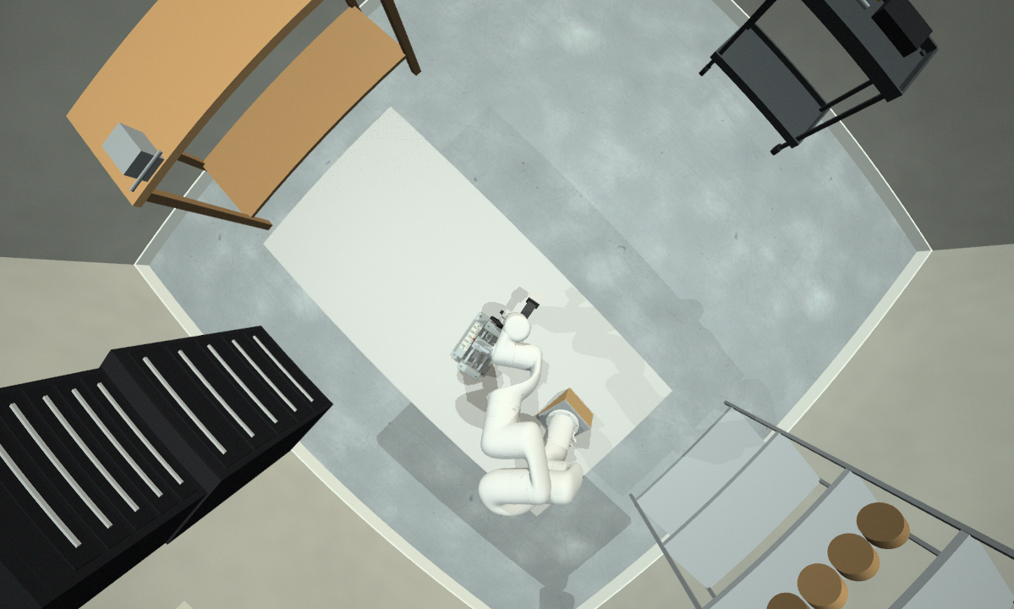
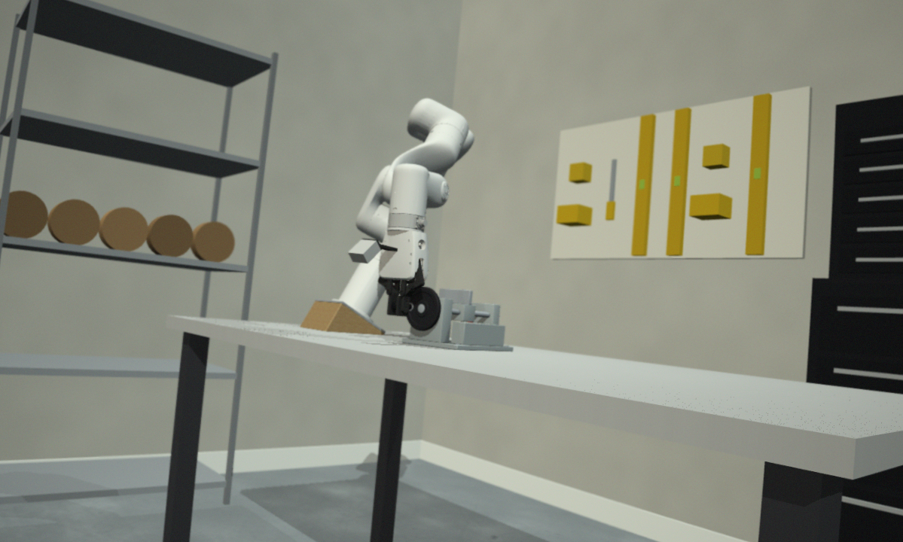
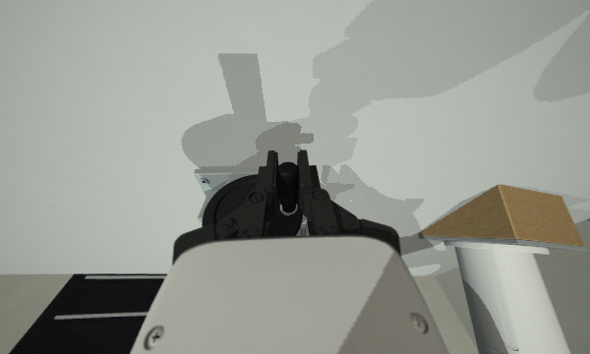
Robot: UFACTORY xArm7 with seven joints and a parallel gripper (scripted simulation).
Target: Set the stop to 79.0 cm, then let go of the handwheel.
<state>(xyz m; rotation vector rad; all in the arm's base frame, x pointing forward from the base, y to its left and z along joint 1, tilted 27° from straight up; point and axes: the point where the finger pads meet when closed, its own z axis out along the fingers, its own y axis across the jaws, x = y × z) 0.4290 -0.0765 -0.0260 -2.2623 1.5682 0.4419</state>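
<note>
The black handwheel lies 20 mm to the left of my hand.
</note>
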